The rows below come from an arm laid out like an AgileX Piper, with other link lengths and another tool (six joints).
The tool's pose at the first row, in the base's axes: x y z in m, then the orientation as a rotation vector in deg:
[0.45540, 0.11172, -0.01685, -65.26, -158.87, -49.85]
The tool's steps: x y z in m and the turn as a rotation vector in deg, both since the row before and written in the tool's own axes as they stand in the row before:
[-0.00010, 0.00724, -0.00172, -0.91, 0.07, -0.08]
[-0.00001, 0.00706, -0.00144, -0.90, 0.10, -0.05]
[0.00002, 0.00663, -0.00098, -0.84, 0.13, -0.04]
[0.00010, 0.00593, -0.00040, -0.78, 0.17, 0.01]
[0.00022, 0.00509, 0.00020, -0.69, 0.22, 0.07]
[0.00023, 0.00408, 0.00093, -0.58, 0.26, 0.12]
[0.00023, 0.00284, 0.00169, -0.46, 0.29, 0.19]
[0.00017, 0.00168, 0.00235, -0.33, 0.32, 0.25]
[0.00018, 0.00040, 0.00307, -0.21, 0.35, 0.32]
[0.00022, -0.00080, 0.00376, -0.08, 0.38, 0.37]
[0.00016, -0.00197, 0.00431, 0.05, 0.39, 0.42]
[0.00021, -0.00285, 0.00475, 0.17, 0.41, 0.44]
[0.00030, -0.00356, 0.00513, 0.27, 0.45, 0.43]
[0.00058, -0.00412, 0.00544, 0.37, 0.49, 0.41]
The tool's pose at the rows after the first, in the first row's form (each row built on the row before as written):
[0.45989, 0.11498, -0.01189, -65.24, -158.77, -51.23]
[0.46420, 0.11827, -0.00715, -65.23, -158.61, -52.61]
[0.46827, 0.12151, -0.00292, -65.19, -158.42, -53.91]
[0.47192, 0.12466, 0.00056, -65.17, -158.16, -55.12]
[0.47506, 0.12770, 0.00319, -65.17, -157.82, -56.21]
[0.47770, 0.13057, 0.00473, -65.19, -157.42, -57.14]
[0.47972, 0.13318, 0.00501, -65.25, -156.95, -57.89]
[0.48120, 0.13551, 0.00413, -65.35, -156.43, -58.44]
[0.48202, 0.13759, 0.00198, -65.49, -155.85, -58.81]
[0.48219, 0.13949, -0.00136, -65.65, -155.23, -58.99]
[0.48175, 0.14110, -0.00580, -65.84, -154.58, -58.98]
[0.48076, 0.14258, -0.01105, -66.01, -153.93, -58.79]
[0.47927, 0.14400, -0.01695, -66.12, -153.28, -58.47]
[0.47720, 0.14552, -0.02330, -66.15, -152.63, -58.02]

